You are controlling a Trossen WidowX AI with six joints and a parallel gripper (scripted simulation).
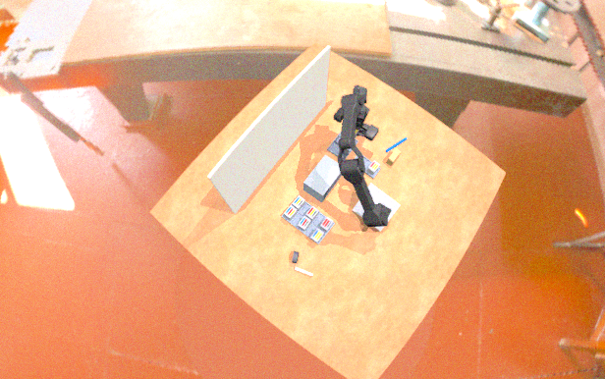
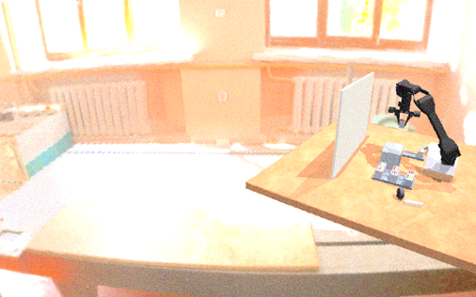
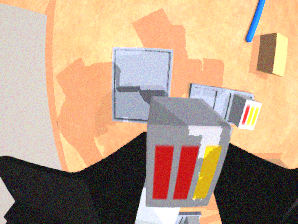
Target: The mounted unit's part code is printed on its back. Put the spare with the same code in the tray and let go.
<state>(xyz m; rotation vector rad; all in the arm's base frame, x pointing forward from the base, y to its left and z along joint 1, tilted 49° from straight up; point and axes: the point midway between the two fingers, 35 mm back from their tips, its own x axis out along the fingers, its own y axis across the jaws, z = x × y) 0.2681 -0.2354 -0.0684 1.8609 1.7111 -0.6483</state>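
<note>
Right now my gripper tip is 170 mm above the pale blue tray and 40 mm short of it. Also, from my gripper tip: grey mounted unit: 210 mm to the left, 120 mm below, 20 mm ahead; then grey spare: 20 mm above; then wooden block: 200 mm behind, 150 mm below, 80 mm to the right.
</note>
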